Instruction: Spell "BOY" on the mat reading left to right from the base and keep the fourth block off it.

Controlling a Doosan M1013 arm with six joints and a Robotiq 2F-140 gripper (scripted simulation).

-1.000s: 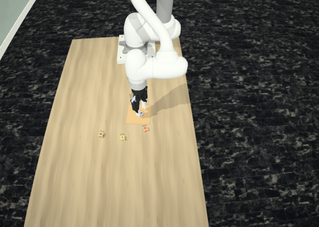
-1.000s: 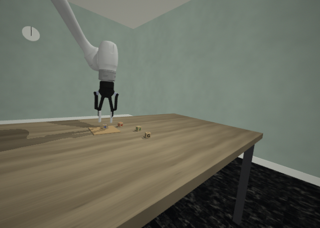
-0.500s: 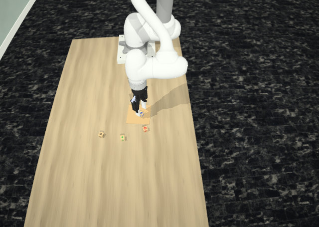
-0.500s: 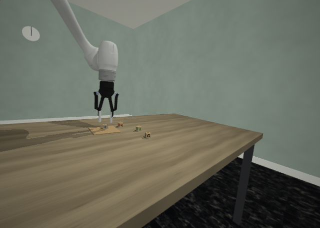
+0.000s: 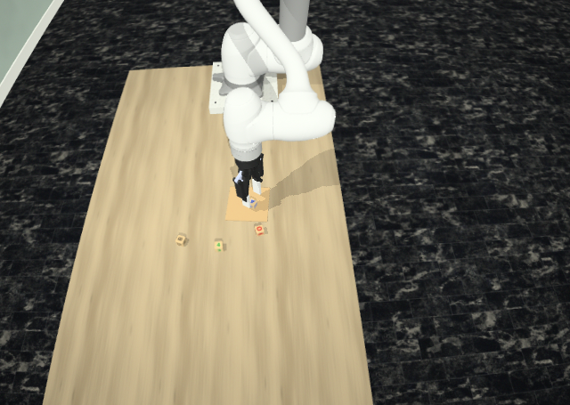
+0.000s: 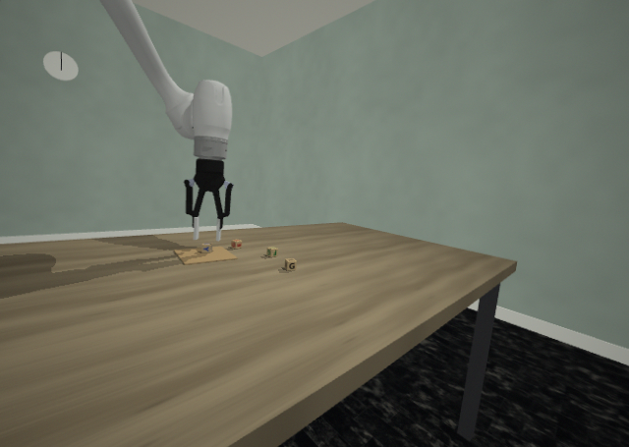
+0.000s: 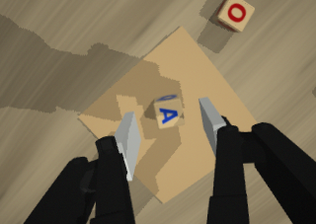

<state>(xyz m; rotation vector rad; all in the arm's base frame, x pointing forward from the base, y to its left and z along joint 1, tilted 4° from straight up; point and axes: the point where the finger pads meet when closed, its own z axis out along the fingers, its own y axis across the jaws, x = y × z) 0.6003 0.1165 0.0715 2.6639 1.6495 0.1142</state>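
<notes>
My gripper is now 7 cm above the tan square mat, 2 cm to the left of it and 1 cm past it.
</notes>
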